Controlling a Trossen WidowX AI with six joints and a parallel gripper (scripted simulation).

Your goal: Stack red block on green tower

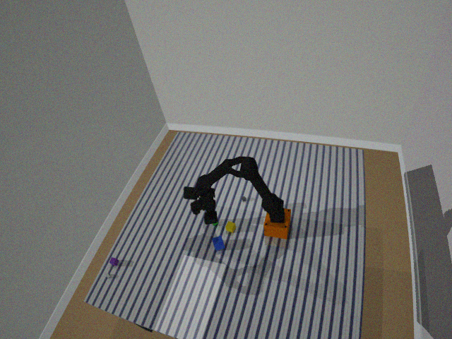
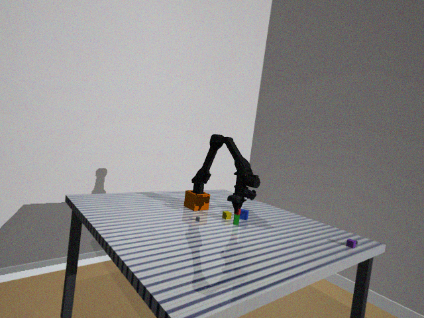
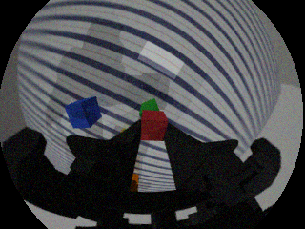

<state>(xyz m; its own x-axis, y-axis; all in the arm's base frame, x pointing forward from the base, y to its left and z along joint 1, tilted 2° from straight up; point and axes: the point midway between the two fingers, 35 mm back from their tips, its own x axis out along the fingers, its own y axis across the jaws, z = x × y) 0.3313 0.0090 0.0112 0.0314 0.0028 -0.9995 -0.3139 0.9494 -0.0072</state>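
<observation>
Now: the red block right at my gripper tip. The rest, counted from my gripper tip: blue block: 50 mm behind, 130 mm to the left, 40 mm below; then small grey block: 130 mm behind, 170 mm to the right, 60 mm below; then yellow block: 90 mm behind, 20 mm to the left, 50 mm below.
</observation>
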